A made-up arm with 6 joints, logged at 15 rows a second.
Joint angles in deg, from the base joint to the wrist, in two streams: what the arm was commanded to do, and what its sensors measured. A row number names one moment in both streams.
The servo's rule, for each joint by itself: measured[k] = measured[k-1] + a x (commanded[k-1-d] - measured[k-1]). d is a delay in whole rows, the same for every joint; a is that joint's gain. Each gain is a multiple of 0.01, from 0.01 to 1. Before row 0 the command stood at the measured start. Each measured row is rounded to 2 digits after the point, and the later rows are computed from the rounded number. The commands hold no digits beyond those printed.
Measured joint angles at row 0: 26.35, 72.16, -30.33, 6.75, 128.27, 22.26
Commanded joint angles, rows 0 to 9: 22.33, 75.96, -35.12, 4.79, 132.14, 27.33; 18.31, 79.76, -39.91, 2.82, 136.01, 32.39; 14.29, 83.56, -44.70, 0.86, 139.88, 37.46; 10.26, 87.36, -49.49, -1.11, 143.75, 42.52; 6.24, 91.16, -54.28, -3.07, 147.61, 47.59; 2.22, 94.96, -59.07, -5.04, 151.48, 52.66; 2.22, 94.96, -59.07, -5.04, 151.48, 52.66; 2.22, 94.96, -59.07, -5.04, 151.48, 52.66; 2.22, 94.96, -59.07, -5.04, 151.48, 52.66; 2.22, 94.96, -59.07, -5.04, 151.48, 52.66
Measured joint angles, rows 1 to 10: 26.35, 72.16, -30.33, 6.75, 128.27, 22.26; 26.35, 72.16, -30.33, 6.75, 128.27, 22.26; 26.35, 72.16, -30.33, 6.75, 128.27, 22.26; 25.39, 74.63, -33.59, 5.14, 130.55, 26.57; 23.69, 77.96, -37.89, 3.24, 133.77, 31.52; 21.43, 81.60, -42.52, 1.29, 137.37, 36.57; 18.75, 85.34, -47.26, -0.68, 141.13, 41.63; 15.75, 89.12, -52.03, -2.64, 144.95, 46.70; 12.50, 92.92, -56.82, -4.61, 148.80, 51.77; 10.03, 94.25, -58.35, -4.96, 150.38, 52.53
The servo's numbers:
d 3
a 0.24 0.65 0.68 0.82 0.59 0.85

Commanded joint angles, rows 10 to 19: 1.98, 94.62, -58.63, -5.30, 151.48, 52.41; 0.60, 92.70, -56.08, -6.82, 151.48, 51.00; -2.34, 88.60, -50.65, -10.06, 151.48, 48.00; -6.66, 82.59, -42.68, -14.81, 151.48, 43.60; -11.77, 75.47, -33.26, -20.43, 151.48, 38.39; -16.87, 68.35, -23.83, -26.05, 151.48, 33.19; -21.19, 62.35, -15.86, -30.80, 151.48, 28.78; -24.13, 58.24, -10.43, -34.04, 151.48, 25.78; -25.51, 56.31, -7.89, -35.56, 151.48, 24.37; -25.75, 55.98, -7.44, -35.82, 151.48, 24.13
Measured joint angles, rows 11 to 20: 8.16, 94.71, -58.84, -5.03, 151.03, 52.64; 6.73, 94.87, -59.00, -5.04, 151.30, 52.66; 5.65, 94.93, -59.05, -5.04, 151.41, 52.66; 4.77, 94.73, -58.76, -5.25, 151.45, 52.45; 3.77, 93.41, -56.94, -6.54, 151.47, 51.22; 2.30, 90.28, -52.66, -9.43, 151.48, 48.48; 0.15, 85.28, -45.87, -13.84, 151.48, 44.33; -2.71, 78.90, -37.30, -19.24, 151.48, 39.28; -6.11, 72.04, -28.14, -24.82, 151.48, 34.10; -9.73, 65.74, -19.79, -29.72, 151.48, 29.58
